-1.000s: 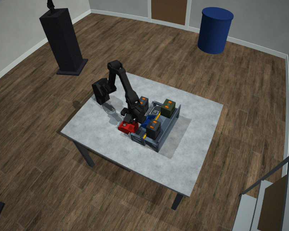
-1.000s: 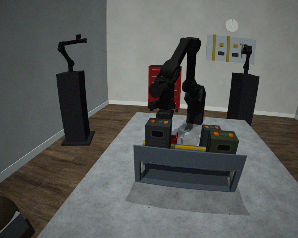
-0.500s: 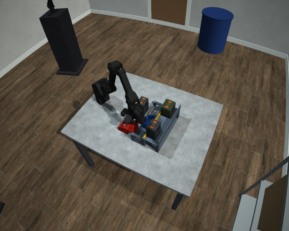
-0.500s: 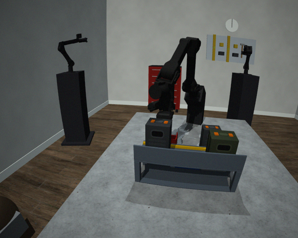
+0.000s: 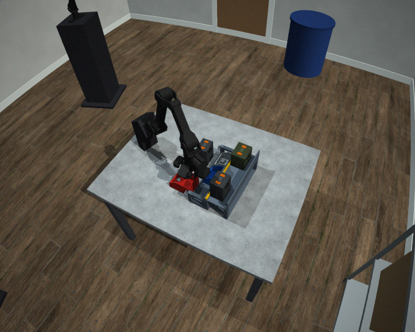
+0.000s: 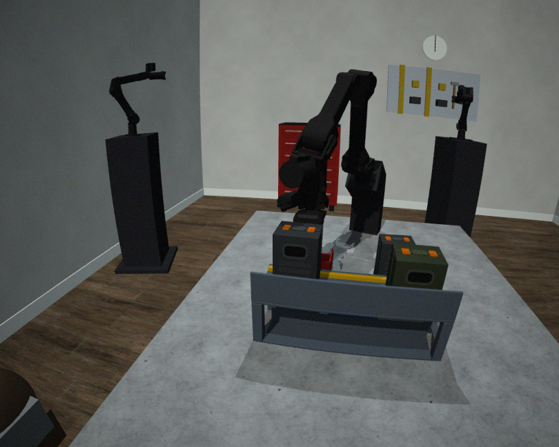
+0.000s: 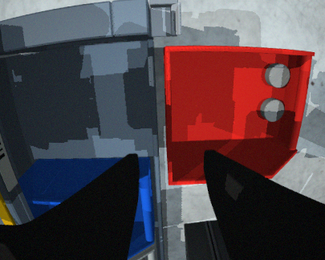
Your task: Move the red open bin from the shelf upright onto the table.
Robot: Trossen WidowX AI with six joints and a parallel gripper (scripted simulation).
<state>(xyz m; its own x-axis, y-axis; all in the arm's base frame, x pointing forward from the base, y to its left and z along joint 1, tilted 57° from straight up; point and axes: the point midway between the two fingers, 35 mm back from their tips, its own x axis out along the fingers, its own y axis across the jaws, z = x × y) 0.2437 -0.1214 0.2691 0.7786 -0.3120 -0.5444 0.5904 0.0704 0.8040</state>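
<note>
My hand is 60 mm past the red open bin, 20 mm to the right of it and 120 mm above it. From my hand the other things lie so: yellow rail 150 mm ahead, 60 mm to the left, 50 mm below; then grey bin 160 mm ahead, 180 mm to the left, 110 mm below; then blue bin 120 mm ahead, 80 mm to the left, 110 mm below.
</note>
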